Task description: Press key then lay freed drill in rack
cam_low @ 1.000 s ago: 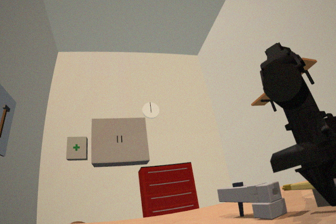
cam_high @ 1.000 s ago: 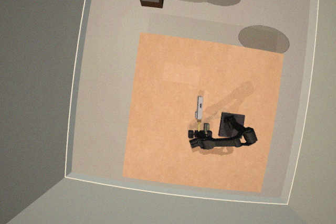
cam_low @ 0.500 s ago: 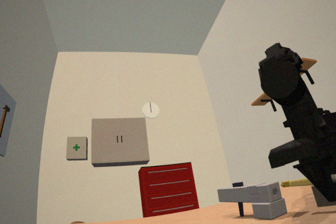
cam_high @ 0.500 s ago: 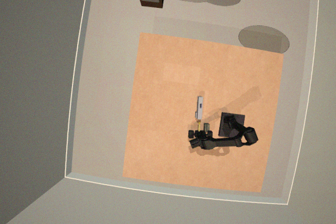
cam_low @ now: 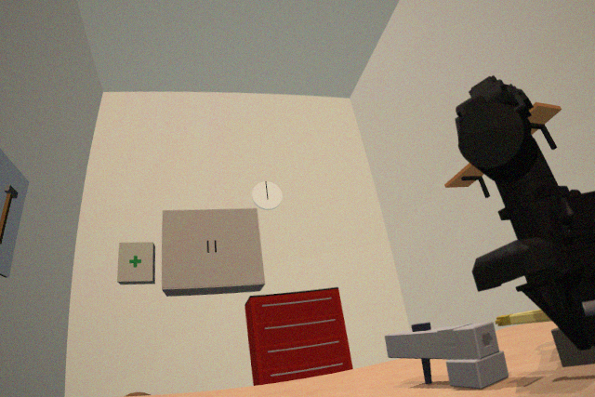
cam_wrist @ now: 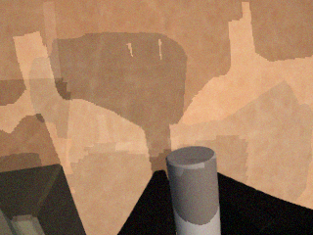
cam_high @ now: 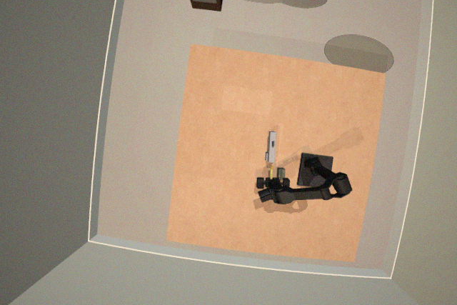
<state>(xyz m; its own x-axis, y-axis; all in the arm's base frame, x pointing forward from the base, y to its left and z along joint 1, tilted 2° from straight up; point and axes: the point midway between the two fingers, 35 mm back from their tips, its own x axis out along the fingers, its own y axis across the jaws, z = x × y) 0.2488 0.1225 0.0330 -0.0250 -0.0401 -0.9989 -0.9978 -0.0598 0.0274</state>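
My gripper tip is now 40 mm to the left of the drill and 40 mm below it. Round my gripper tip: dark key: 20 mm ahead, 230 mm to the right, 30 mm above; then rack: 70 mm behind, 40 mm to the right, 10 mm below.
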